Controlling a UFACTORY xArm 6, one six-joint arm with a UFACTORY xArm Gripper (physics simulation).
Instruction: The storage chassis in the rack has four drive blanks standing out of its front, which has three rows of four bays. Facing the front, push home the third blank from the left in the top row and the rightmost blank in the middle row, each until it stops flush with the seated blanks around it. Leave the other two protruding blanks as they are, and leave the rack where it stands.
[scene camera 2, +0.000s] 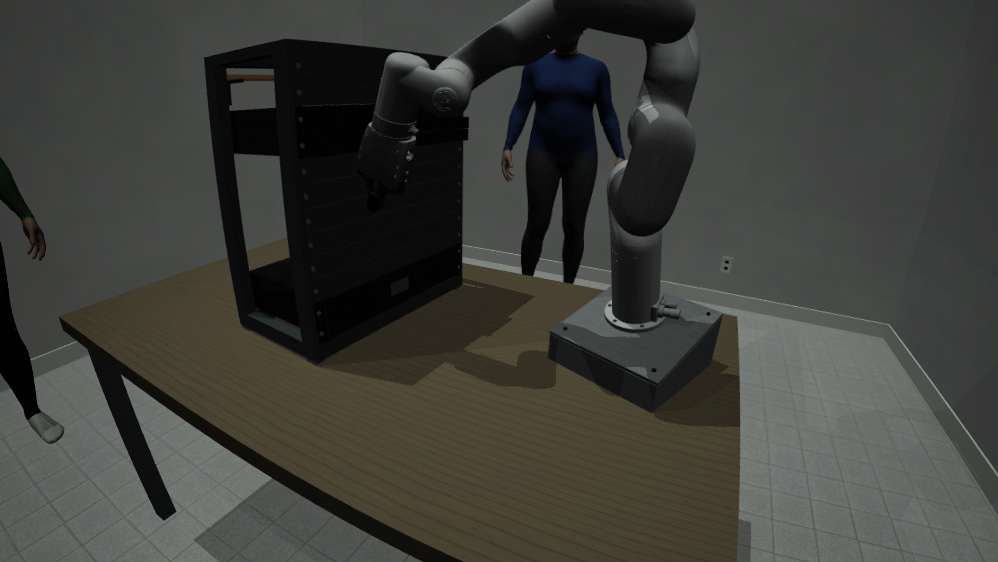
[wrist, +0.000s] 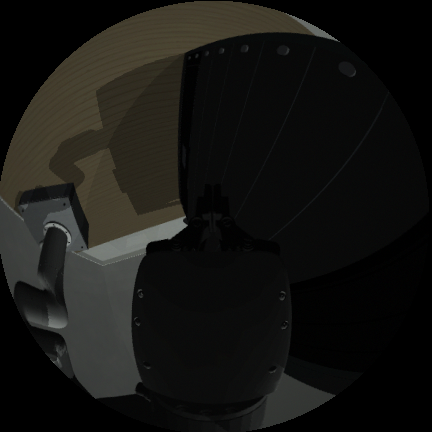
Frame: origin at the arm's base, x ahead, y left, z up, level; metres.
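Seen in the pictures: gripper, fingertip midpoint: (scene camera 2: 374, 208) (wrist: 212, 193); arm's base, origin of the base link: (scene camera 2: 635, 314) (wrist: 57, 233).
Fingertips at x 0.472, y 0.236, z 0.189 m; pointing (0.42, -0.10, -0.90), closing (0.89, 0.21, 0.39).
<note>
Offsets run from my fingertips to a thing's top centre. "spot": to the spot under its first point. Level surfaces: height alone.
The rack {0.164 m ahead, 0.084 m right, 0.311 m up} (scene camera 2: 293, 209) (wrist: 300, 150) stands on the table, its dark front turned toward the robot base. The storage chassis (scene camera 2: 328, 132) is a black band in its upper part. Dark protruding blanks {0.052 m ahead, 0.252 m right, 0.171 m up} (scene camera 2: 457, 128) show at the band's right end, partly behind the arm; which bays they belong to I cannot tell. The third top-row blank and the rightmost middle-row blank cannot be told apart in the dark. My gripper (scene camera 2: 375, 203) (wrist: 212, 193) is shut and empty, fingers pointing down, in front of the plain panels below the chassis. Whether the fingertips touch anything is not visible.
A lower black unit with a grey label {spot: 0.024 m ahead, 0.083 m right, 0.192 m down} (scene camera 2: 398, 284) sits at the rack's bottom. The robot base (scene camera 2: 628, 342) (wrist: 55, 215) stands on the wooden table {0.286 m down} (scene camera 2: 488, 446) (wrist: 150, 30). A person in blue (scene camera 2: 567, 104) stands behind the table; another person (scene camera 2: 17, 209) is at the left.
</note>
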